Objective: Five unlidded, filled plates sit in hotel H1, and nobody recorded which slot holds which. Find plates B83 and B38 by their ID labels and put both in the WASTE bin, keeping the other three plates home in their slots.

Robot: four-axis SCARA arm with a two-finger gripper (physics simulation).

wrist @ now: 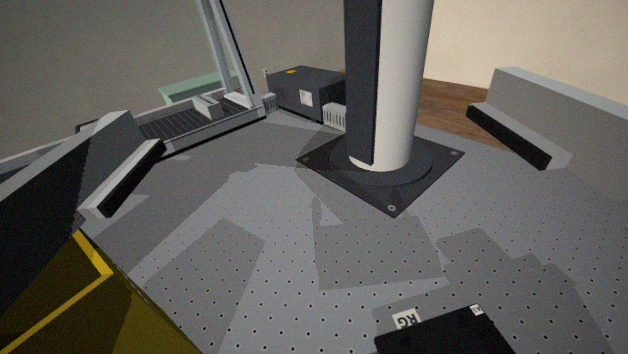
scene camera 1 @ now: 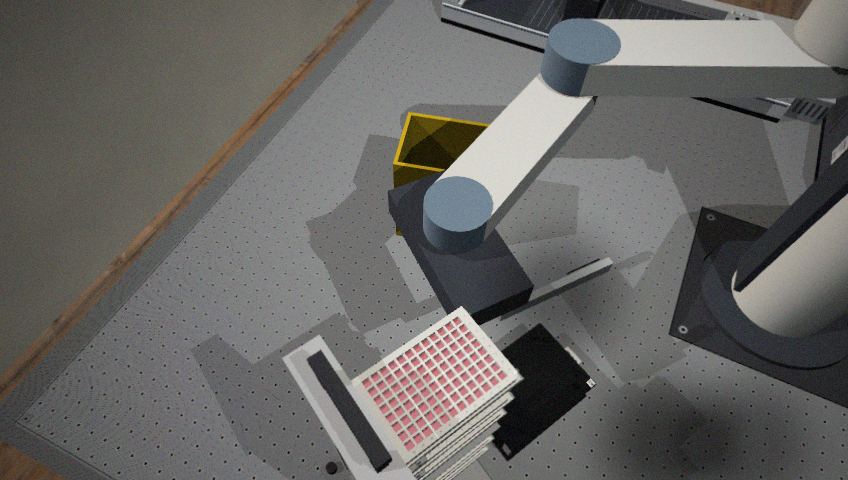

Labels:
gripper: wrist; scene camera 1
same spot on gripper: [scene camera 1: 587, 272] = [wrist: 584, 93]

